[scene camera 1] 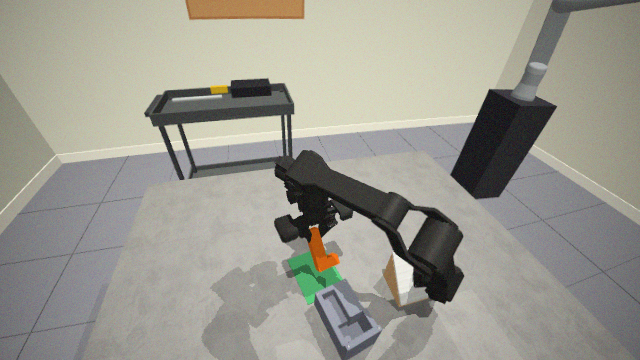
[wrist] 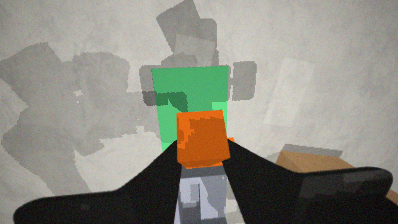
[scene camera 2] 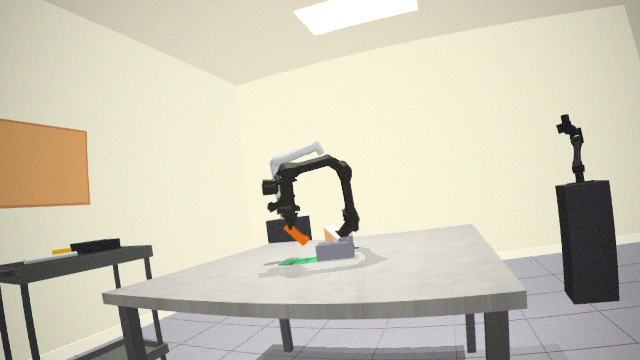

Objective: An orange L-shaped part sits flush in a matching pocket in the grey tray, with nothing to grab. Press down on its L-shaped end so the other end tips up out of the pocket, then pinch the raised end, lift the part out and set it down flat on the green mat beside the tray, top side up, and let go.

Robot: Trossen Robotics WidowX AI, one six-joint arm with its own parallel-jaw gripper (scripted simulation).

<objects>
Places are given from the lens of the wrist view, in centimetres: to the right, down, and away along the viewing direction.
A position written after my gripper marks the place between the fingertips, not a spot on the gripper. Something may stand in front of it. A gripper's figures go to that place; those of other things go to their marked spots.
my gripper (wrist: pixel 200 143): 0, 2, 11
orange L-shaped part (wrist: pixel 202 141): 0, 2, 8
green mat (wrist: pixel 189 89): -2, -4, 23
The marked spots on the orange L-shaped part and the green mat are 16 cm apart.
</objects>
